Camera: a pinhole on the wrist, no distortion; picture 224 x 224 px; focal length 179.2 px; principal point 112.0 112.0 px. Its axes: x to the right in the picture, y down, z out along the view. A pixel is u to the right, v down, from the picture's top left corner.
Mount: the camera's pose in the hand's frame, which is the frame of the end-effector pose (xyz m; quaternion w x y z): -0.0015 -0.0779 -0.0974 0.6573 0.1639 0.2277 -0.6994
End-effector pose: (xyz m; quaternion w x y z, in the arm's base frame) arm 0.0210 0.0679 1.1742 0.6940 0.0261 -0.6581 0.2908
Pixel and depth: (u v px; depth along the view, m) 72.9 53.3 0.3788
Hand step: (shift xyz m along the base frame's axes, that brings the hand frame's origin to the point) -0.1563 -0.3216 0.0234
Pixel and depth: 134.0 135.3 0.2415
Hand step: 0.0222 -0.2134 0.1333
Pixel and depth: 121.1 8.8 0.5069
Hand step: -0.1437 -0.5398 -0.0689
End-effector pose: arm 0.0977 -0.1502 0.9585 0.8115 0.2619 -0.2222 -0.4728
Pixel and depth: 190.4 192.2 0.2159
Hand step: -0.1484 -0.2102 -0.1450
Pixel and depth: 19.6 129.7 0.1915
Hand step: -0.1152 -0.0993 0.0298
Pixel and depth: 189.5 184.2 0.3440
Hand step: -0.2482 -0.3152 -0.1560
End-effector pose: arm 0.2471 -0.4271 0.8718 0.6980 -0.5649 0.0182 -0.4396
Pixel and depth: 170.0 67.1 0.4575
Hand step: -0.2060 0.2429 0.3920
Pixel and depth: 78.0 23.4 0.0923
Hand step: -0.0926 0.0231 0.0689
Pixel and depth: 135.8 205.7 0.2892
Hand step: -0.0006 -0.0133 0.3350
